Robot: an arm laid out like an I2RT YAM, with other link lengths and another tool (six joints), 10 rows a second.
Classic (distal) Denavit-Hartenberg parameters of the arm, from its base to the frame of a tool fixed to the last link. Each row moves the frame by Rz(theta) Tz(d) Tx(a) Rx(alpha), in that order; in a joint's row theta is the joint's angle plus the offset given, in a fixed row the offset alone. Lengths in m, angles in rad.
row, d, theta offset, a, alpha
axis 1, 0.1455, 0, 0.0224, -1.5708
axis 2, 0, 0, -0.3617, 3.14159
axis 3, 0, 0.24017, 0.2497, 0
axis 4, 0.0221, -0.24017, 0.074, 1.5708
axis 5, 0.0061, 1.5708, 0, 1.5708
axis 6, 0.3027, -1.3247, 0.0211, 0.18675
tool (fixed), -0.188, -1.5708, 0, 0
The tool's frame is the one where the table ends.
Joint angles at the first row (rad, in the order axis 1, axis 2, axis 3, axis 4, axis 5, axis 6):
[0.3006, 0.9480, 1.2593, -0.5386, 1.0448, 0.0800]
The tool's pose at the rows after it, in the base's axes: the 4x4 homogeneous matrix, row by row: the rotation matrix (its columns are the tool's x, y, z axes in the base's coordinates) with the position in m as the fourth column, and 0 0 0 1 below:
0.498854 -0.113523 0.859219 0.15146; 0.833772 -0.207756 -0.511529 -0.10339; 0.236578 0.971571 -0.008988 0.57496; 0 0 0 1
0.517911 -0.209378 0.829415 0.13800; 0.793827 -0.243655 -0.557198 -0.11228; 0.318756 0.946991 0.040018 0.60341; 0 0 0 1
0.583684 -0.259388 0.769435 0.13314; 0.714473 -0.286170 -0.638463 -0.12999; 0.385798 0.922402 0.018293 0.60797; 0 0 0 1
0.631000 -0.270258 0.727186 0.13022; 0.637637 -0.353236 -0.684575 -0.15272; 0.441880 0.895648 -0.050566 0.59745; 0 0 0 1
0.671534 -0.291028 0.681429 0.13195; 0.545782 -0.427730 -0.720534 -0.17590; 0.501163 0.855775 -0.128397 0.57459; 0 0 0 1
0.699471 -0.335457 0.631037 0.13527; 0.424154 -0.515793 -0.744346 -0.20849; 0.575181 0.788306 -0.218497 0.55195; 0 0 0 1
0.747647 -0.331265 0.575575 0.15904; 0.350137 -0.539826 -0.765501 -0.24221; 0.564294 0.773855 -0.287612 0.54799; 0 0 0 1
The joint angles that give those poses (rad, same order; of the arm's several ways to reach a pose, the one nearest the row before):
[0.2976, 0.9388, 1.3175, -0.4787, 1.0140, 0.0721]
[0.2580, 0.9617, 1.4367, -0.5134, 1.0261, 0.1132]
[0.0945, 1.0077, 1.5153, -0.6010, 0.9575, 0.2234]
[-0.1323, 1.0461, 1.5555, -0.6963, 0.7829, 0.3294]
[-0.3243, 1.0829, 1.5371, -0.7301, 0.6355, 0.4214]
[-0.5343, 1.1533, 1.5461, -0.7606, 0.4641, 0.5119]
[-0.6058, 1.2851, 1.6380, -0.7960, 0.4431, 0.5293]

